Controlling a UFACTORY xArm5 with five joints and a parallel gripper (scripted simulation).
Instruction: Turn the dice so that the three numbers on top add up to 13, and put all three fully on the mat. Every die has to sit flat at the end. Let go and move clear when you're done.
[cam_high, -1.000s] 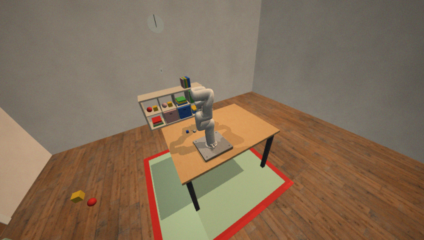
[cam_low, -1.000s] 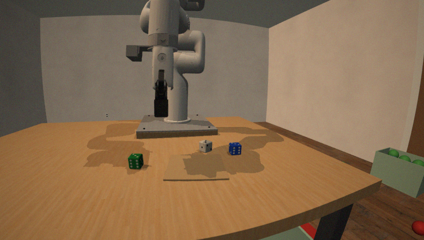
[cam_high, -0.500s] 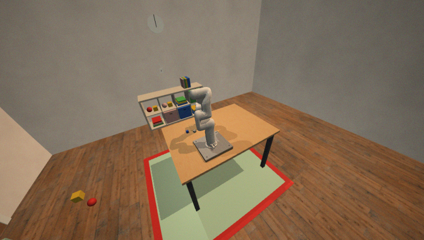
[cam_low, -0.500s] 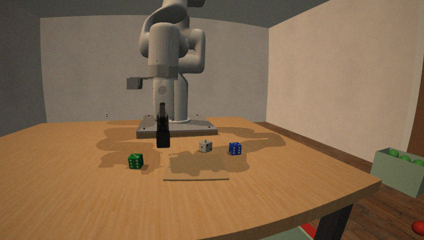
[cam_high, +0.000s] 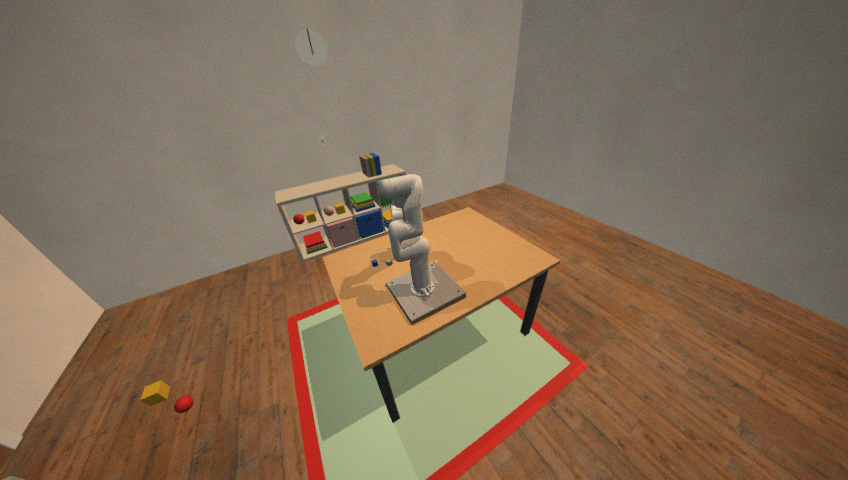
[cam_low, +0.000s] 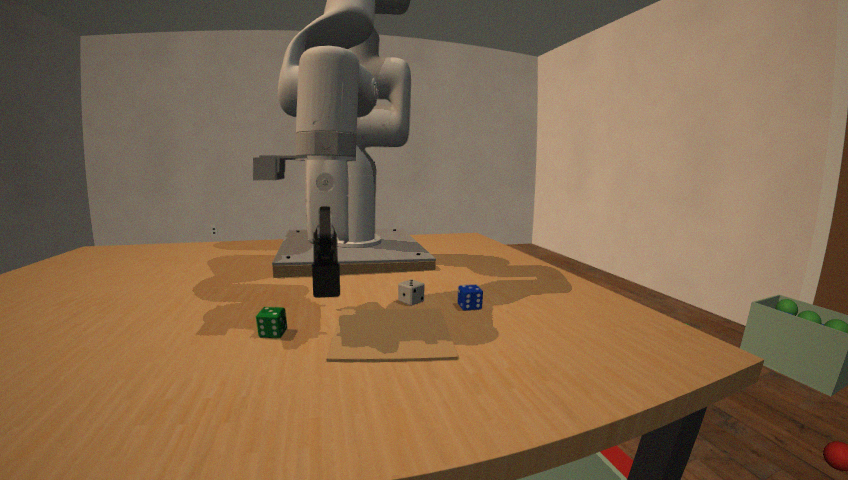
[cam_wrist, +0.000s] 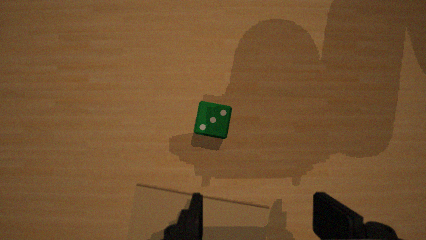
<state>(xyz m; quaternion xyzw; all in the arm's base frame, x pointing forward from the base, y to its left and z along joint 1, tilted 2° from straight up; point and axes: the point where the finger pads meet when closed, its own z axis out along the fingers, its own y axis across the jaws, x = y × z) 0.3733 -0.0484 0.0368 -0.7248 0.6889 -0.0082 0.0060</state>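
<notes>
Now: hand 50 mm past the white die, 120 mm to the right of it and 40 mm above it. Also, from my hand: green die: 40 mm ahead, 70 mm to the right, 40 mm below; blue die: 20 mm behind, 200 mm to the left, 40 mm below; tan mat: 50 mm ahead, 80 mm to the left, 60 mm below.
</notes>
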